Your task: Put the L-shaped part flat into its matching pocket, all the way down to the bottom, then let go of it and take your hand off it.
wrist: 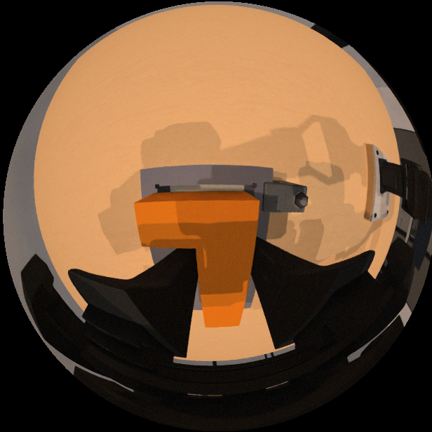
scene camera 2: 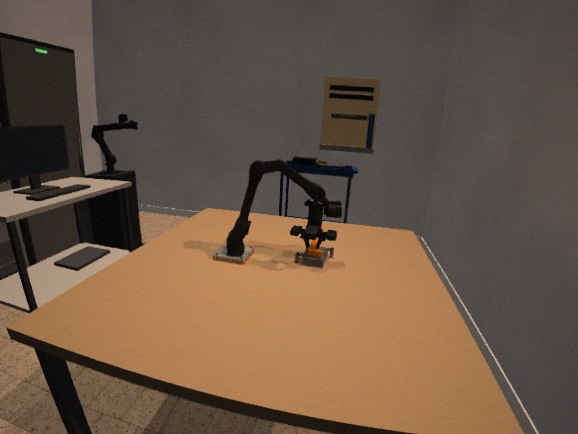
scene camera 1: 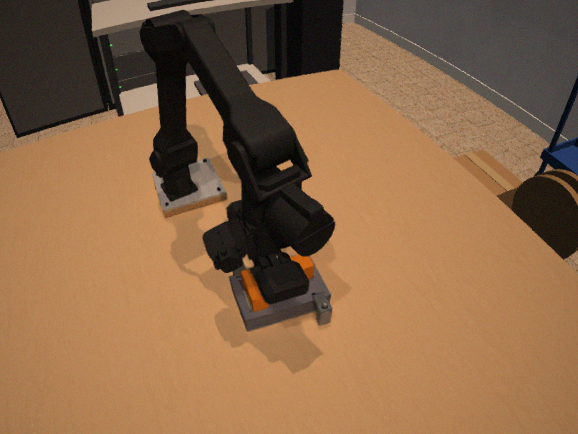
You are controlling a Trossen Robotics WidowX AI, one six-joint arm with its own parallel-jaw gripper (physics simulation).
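Frame: origin at the arm's base, x ahead, y left, z up, level; metres.
Where they show: gripper, fingertip midpoint: [scene camera 2: 312,252]; arm's base at its link origin: [scene camera 2: 235,253] [scene camera 1: 179,188].
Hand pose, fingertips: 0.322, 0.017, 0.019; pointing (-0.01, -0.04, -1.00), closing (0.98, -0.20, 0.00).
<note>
Things, the pixels of their centre, and the offset from my fingertips, as dx, dy, dz. "spot": a spot on its surface instead. Level surfaces: height alone.
- orange L-shaped part at the middle of its body: [scene camera 1: 281,281] [scene camera 2: 316,249] +0.020, +0.018, +0.009
- grey fixture block at the middle of its body: [scene camera 1: 279,290] [scene camera 2: 315,254] +0.015, +0.017, -0.018
- grey bracket with a bolt, surface spot: [scene camera 1: 324,309] spot: +0.095, +0.047, +0.000
- wooden table at its surface level: dz -0.042
The orange L-shaped part [scene camera 1: 255,291] [scene camera 2: 314,252] [wrist: 227,280] lies level over the grey fixture block [scene camera 1: 280,317] [scene camera 2: 315,262] [wrist: 210,172] and stands above its top face. My gripper [scene camera 1: 279,279] [scene camera 2: 314,243] [wrist: 221,241] points down and is shut on one leg of the part, with a finger on each side. In the wrist view, a pale strip of the pocket [wrist: 207,188] shows along the far edge of the other leg. The part and the gripper hide most of the pocket. How deep the part's underside sits cannot be told.
A grey bracket with a bolt [scene camera 1: 324,309] [wrist: 284,196] stands at one side of the fixture. The arm's base plate [scene camera 1: 212,182] [scene camera 2: 220,256] [wrist: 371,182] is fixed to the wooden table [scene camera 1: 125,350] [scene camera 2: 240,325] [wrist: 215,65] behind the fixture in scene camera 1.
</note>
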